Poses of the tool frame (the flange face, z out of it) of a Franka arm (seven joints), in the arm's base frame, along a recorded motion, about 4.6 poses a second.
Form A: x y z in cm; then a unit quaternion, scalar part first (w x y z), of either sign.
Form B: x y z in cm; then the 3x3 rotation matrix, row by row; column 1 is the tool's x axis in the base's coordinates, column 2 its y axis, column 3 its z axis. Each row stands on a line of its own. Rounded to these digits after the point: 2 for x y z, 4 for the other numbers.
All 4 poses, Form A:
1: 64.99 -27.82 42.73 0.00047 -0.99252 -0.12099 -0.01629
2: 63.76 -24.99 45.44 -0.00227 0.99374 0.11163 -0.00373
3: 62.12 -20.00 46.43 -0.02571 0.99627 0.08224 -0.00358
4: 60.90 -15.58 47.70 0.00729 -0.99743 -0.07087 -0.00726
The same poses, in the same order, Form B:
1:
64.99 -27.82 42.73
0.9702 0.2402 0.0322
0.2402 -0.9707 0.0049
0.0325 0.0030 -0.9995

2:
63.76 -24.99 45.44
0.9750 0.2218 -0.0079
0.2219 -0.9751 0.0037
-0.0069 -0.0053 -1.0000

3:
62.12 -20.00 46.43
0.9864 0.1637 -0.0114
0.1641 -0.9852 0.0506
-0.0029 -0.0518 -0.9987

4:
60.90 -15.58 47.70
0.9898 0.1415 0.0134
0.1413 -0.9898 0.0156
0.0155 -0.0135 -0.9998

